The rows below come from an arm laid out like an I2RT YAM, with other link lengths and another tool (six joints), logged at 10 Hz.
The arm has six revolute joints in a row. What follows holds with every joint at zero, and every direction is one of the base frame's.
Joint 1 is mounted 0.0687 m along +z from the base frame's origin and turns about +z.
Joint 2 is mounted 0.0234 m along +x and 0.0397 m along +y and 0.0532 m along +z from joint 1 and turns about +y.
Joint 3 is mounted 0.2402 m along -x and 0.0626 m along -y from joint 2 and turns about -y.
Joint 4 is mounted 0.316 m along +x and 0.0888 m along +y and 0.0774 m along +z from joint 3 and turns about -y.
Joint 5 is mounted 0.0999 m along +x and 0.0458 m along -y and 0.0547 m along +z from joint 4 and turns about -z.
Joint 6 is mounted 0.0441 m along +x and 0.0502 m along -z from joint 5 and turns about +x.
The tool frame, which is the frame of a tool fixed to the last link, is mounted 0.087 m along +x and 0.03 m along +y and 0.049 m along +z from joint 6; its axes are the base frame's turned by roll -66.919, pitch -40.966 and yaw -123.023 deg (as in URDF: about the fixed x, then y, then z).
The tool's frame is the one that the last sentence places.
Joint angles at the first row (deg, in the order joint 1, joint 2, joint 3, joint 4, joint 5, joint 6):
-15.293, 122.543, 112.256, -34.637, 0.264, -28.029
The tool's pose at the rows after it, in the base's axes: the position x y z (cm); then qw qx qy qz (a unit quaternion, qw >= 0):
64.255 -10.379 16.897 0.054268 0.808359 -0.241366 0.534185
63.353 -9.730 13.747 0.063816 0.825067 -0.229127 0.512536
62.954 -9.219 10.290 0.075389 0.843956 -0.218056 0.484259
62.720 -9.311 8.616 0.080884 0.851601 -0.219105 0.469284
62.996 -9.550 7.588 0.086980 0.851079 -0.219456 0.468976
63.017 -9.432 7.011 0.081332 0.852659 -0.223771 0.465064
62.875 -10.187 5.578 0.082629 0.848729 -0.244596 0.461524
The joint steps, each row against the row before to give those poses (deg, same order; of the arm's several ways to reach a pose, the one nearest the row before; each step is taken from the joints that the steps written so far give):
0.000, -2.215, -7.124, 1.062, 0.000, -0.711
0.523, -0.006, -3.701, 0.704, 1.136, -1.406
0.620, 2.454, -0.533, -0.791, 1.491, -1.143
-0.001, 1.405, 0.000, -0.528, 0.624, 0.000
0.001, 1.231, -0.001, 1.225, 0.704, 0.000
-0.001, 0.623, -0.003, 0.098, -0.616, 0.527
-0.609, 0.702, -1.569, 1.915, 0.000, 1.920

